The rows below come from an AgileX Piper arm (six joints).
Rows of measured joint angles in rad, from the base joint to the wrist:
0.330 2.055 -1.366 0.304 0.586 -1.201
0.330 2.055 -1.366 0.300 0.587 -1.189
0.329 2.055 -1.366 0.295 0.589 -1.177
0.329 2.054 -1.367 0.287 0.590 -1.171
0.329 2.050 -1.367 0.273 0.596 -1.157
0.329 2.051 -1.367 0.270 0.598 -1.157
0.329 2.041 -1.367 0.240 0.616 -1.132
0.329 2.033 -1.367 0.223 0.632 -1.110
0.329 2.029 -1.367 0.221 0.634 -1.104
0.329 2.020 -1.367 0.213 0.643 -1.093
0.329 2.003 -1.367 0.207 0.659 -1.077
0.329 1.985 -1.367 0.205 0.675 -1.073
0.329 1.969 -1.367 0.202 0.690 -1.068
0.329 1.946 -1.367 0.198 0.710 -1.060
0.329 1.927 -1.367 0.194 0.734 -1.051
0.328 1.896 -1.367 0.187 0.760 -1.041
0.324 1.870 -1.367 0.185 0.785 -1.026
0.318 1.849 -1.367 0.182 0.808 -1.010
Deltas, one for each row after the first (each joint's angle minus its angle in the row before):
0.000 0.000 0.000 -0.004 0.001 0.012
-0.001 0.000 0.000 -0.005 0.002 0.012
0.000 -0.001 -0.001 -0.008 0.001 0.006
0.000 -0.004 0.000 -0.014 0.006 0.014
0.000 0.001 0.000 -0.003 0.002 0.000
0.000 -0.010 0.000 -0.030 0.018 0.025
0.000 -0.008 0.000 -0.017 0.016 0.022
0.000 -0.004 0.000 -0.002 0.002 0.006
0.000 -0.009 0.000 -0.008 0.009 0.011
0.000 -0.017 0.000 -0.006 0.016 0.016
0.000 -0.018 0.000 -0.002 0.016 0.004
0.000 -0.016 0.000 -0.003 0.015 0.005
0.000 -0.023 0.000 -0.004 0.020 0.008
0.000 -0.019 0.000 -0.004 0.024 0.009
-0.001 -0.031 0.000 -0.007 0.026 0.010
-0.004 -0.026 0.000 -0.002 0.025 0.015
-0.006 -0.021 0.000 -0.003 0.023 0.016

